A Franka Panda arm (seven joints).
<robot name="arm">
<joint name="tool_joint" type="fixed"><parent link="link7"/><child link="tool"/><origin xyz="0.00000 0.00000 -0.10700" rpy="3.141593 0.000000 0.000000"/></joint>
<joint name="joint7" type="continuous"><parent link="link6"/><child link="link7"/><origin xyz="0.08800 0.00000 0.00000" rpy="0.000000 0.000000 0.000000"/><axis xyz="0 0 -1"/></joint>
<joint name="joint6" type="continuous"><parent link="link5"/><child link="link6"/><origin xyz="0.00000 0.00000 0.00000" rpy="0.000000 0.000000 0.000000"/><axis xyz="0 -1 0"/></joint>
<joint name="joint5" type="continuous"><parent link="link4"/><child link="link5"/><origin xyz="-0.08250 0.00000 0.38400" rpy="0.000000 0.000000 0.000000"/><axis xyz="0 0 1"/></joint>
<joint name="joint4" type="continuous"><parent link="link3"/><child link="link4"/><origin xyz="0.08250 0.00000 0.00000" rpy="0.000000 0.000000 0.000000"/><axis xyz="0 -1 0"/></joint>
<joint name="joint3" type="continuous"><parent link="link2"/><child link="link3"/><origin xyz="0.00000 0.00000 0.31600" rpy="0.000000 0.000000 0.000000"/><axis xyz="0 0 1"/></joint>
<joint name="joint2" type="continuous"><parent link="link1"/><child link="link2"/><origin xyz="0.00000 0.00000 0.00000" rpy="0.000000 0.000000 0.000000"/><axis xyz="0 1 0"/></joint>
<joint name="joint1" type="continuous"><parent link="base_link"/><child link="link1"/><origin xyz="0.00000 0.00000 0.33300" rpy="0.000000 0.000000 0.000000"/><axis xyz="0 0 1"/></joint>
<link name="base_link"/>
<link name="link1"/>
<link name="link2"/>
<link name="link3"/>
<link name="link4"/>
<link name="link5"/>
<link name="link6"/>
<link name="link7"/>
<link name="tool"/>
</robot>
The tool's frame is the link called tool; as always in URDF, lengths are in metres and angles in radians. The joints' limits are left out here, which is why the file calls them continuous.
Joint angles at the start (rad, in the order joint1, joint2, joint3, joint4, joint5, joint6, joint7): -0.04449 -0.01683 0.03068 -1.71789 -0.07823 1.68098 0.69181
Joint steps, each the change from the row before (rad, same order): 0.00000 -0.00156 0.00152 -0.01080 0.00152 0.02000 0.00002; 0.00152 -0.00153 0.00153 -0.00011 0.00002 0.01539 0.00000; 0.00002 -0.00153 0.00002 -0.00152 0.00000 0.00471 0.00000; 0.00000 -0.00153 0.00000 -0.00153 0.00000 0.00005 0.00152; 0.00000 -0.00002 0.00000 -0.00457 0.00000 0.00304 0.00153; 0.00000 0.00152 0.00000 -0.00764 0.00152 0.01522 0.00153; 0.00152 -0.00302 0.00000 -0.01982 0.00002 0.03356 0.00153; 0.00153 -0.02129 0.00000 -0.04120 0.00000 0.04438 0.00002; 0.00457 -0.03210 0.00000 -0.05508 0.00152 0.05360 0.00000; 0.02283 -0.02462 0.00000 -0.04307 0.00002 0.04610 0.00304
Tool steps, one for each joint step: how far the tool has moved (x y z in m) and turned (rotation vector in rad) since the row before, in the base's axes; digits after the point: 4 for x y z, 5 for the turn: 0.0010 0.0011 -0.0026 0.00150 -0.01072 0.00283; 0.0013 0.0018 0.0021 -0.00008 -0.01676 0.00422; 0.0000 0.0001 0.0005 -0.00005 -0.00470 0.00040; -0.0005 0.0000 0.0001 -0.00003 -0.00016 -0.00151; 0.0000 0.0000 -0.0019 0.00006 0.00140 -0.00130; 0.0014 0.0002 -0.0032 0.00169 -0.00615 -0.00060; 0.0012 0.0011 -0.0049 0.00022 -0.01678 0.00249; -0.0040 0.0014 -0.0040 -0.00029 -0.02433 0.00479; -0.0071 0.0033 -0.0041 0.00108 -0.03045 0.00817; -0.0053 0.0129 -0.0032 0.00052 -0.02772 0.02313
